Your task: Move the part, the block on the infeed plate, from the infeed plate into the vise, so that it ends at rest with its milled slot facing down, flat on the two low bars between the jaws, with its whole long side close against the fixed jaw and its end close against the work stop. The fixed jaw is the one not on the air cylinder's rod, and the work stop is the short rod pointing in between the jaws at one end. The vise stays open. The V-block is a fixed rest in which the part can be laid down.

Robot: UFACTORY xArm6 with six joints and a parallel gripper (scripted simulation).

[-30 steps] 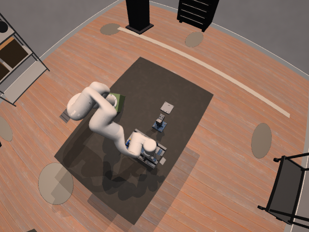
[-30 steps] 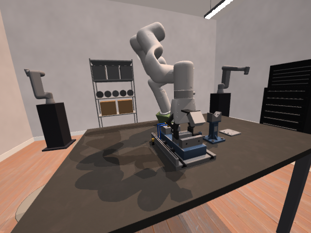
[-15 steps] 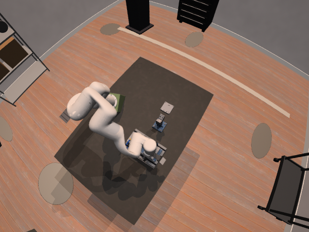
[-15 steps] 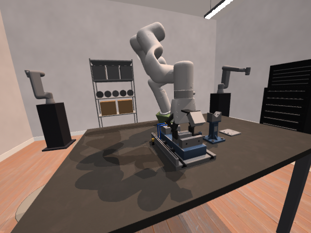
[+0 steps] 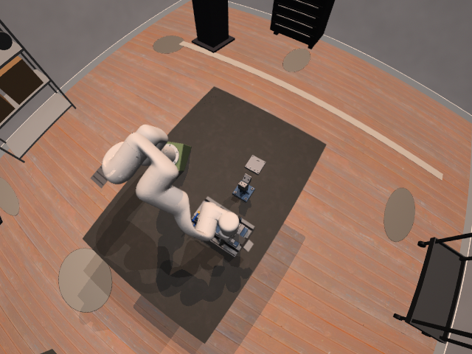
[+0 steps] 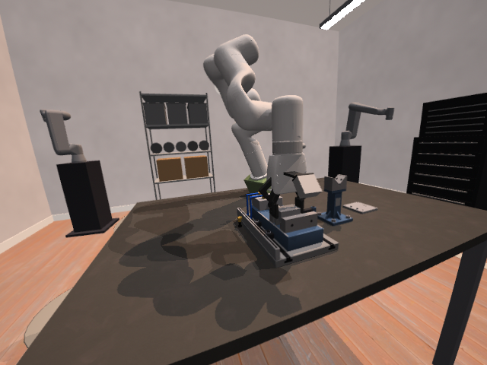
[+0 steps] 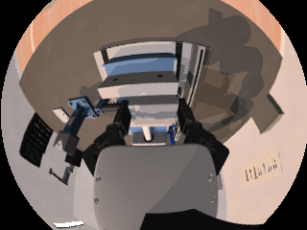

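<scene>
Right now my hand is 20 mm above the part. Also, from my hand: air cylinder: 170 mm behind, 30 mm below; then grey rail: 60 mm behind, 80 mm to the right, 70 mm below.
</scene>
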